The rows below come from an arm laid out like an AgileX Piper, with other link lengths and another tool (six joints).
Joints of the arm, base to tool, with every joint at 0 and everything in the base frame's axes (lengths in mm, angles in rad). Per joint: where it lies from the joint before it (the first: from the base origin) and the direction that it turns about. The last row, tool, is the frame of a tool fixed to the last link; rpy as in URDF.
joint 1: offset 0 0 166.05 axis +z
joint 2: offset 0 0 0 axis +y
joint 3: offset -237.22 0 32.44 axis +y
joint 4: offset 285.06 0 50.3 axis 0.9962 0 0.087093
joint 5: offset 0 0 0 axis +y
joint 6: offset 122.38 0 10.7 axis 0.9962 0 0.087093
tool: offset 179.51 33 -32.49 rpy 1.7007 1.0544 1.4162
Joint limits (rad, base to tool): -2.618..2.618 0..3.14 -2.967..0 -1.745..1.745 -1.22..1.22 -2.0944..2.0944
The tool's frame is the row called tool.
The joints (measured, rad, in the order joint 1, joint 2, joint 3, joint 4, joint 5, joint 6), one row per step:
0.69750 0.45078 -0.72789 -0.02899 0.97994 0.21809
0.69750 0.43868 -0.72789 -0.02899 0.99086 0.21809
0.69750 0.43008 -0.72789 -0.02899 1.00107 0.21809
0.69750 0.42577 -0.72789 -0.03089 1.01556 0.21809
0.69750 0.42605 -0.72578 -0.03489 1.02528 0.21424
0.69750 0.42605 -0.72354 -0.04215 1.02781 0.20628
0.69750 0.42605 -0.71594 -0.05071 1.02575 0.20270
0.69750 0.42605 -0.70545 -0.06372 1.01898 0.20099
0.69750 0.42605 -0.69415 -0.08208 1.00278 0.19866
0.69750 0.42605 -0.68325 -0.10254 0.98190 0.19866
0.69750 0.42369 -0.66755 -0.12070 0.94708 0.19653
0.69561 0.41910 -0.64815 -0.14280 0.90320 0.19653
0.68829 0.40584 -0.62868 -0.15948 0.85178 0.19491
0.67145 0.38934 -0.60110 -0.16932 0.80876 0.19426
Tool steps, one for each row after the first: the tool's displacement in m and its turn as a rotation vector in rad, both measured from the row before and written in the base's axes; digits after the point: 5 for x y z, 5 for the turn. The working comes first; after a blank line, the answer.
Tool pose at each row, in the base's axes (x y z in m, rotation vector in rad; the steps are taken from these numbers as rounded here):
0.19418 0.20807 0.21891 0.17163 2.38637 0.38914
0.19200 0.20619 0.21990 0.17217 2.38537 0.39002
0.19007 0.20451 0.22004 0.17237 2.38675 0.38875
0.18799 0.20202 0.21798 0.17172 2.39441 0.37891
0.18712 0.19959 0.21453 0.16642 2.40140 0.36349
0.18799 0.19726 0.21245 0.15714 2.39911 0.34842
0.18946 0.19520 0.20895 0.15229 2.39802 0.33358
0.19227 0.19280 0.20506 0.14923 2.39344 0.31655
0.19744 0.19056 0.20270 0.14544 2.37839 0.30055
0.20361 0.18871 0.20165 0.14375 2.35855 0.28766
0.21090 0.18896 0.20204 0.13908 2.32981 0.28513
0.21989 0.18921 0.20346 0.13723 2.29297 0.28477
0.22930 0.19012 0.20934 0.14075 2.24459 0.29804
0.23728 0.18839 0.21044 0.15469 2.21005 0.30300

-0.00218 -0.00188 0.00099 0.00085 -0.00083 -0.00029
-0.00193 -0.00168 0.00014 -0.00095 0.00130 -0.00028
-0.00208 -0.00249 -0.00206 -0.00775 0.00677 -0.00111
-0.00087 -0.00243 -0.00345 -0.01297 0.00507 0.00047
0.00087 -0.00233 -0.00208 -0.01325 -0.00454 0.00193
0.00147 -0.00206 -0.00350 -0.01196 -0.00261 -0.00094
0.00281 -0.00240 -0.00389 -0.01289 -0.00582 -0.00333
0.00517 -0.00224 -0.00236 -0.01188 -0.01611 -0.00397
0.00617 -0.00185 -0.00105 -0.00888 -0.02035 -0.00521
0.00729 0.00025 0.00039 -0.00190 -0.02908 -0.00112
0.00899 0.00025 0.00142 0.00093 -0.03662 -0.00345
0.00941 0.00091 0.00588 0.01325 -0.04673 -0.00423
0.00798 -0.00173 0.00110 0.01029 -0.03191 -0.01275

